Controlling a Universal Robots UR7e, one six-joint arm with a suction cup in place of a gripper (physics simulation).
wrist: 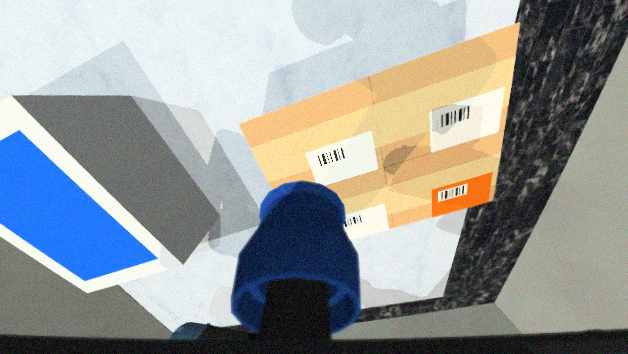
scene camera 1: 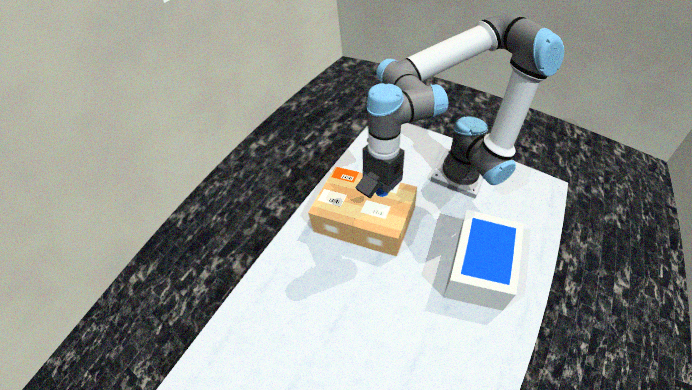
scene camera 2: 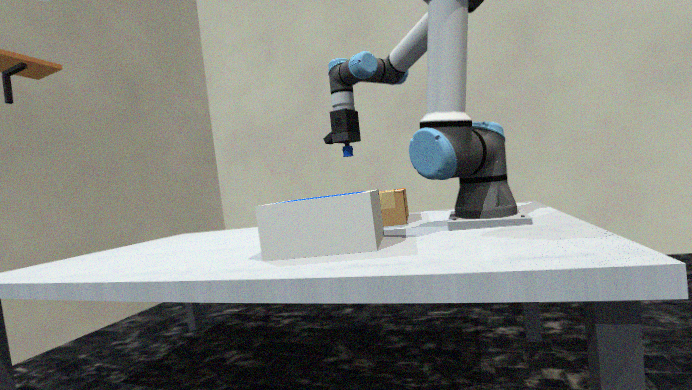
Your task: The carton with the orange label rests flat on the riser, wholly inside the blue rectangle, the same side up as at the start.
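Frame: origin at the arm's base, x ahead, y left, z up, level; metres.
Where they show: hand, tool point: point(wrist: 302, 218) point(scene camera 1: 382, 191) point(scene camera 2: 348, 156); arm's base, link origin: point(scene camera 1: 461, 170) point(scene camera 2: 485, 214).
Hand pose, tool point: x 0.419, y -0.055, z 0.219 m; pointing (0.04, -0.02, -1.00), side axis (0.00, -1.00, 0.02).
Things, the pixels of their top centre, and the offset from my tool point.
- carton with the orange label, top centre: point(wrist: 442, 185) point(scene camera 1: 349, 182) dy -0.184, dx -0.057, dz -0.135 m
- white riser, top centre: point(scene camera 2: 322, 197) point(wrist: 58, 223) point(scene camera 1: 490, 249) dy +0.326, dx -0.107, dz -0.120 m
- blue rectangle, top centre: point(scene camera 2: 322, 197) point(wrist: 58, 223) point(scene camera 1: 490, 249) dy +0.326, dx -0.107, dz -0.120 m
The carton with the orange label point(scene camera 1: 346, 175) point(wrist: 415, 195) stands flat on the table, label up, at the rear left of a tight block of cartons in scene camera 1. The white riser point(scene camera 1: 480, 295) point(scene camera 2: 320, 225) point(wrist: 120, 165) stands apart, to the right of the block in scene camera 1. The blue rectangle point(scene camera 1: 490, 250) point(wrist: 65, 210) on its top is bare. My suction gripper point(scene camera 1: 382, 192) point(scene camera 2: 348, 151) point(wrist: 302, 192) is off, holds nothing and hangs above the cartons with a gap. The cup hides part of the block in the wrist view.
Cartons with white labels adjoin the orange-labelled one: front left point(scene camera 1: 320, 210) point(wrist: 400, 110), front right point(scene camera 1: 390, 225) point(wrist: 290, 145) and rear right point(scene camera 1: 407, 195) point(wrist: 367, 220). The arm's base stands behind the riser in scene camera 1. The table edge runs close to the block's left side there.
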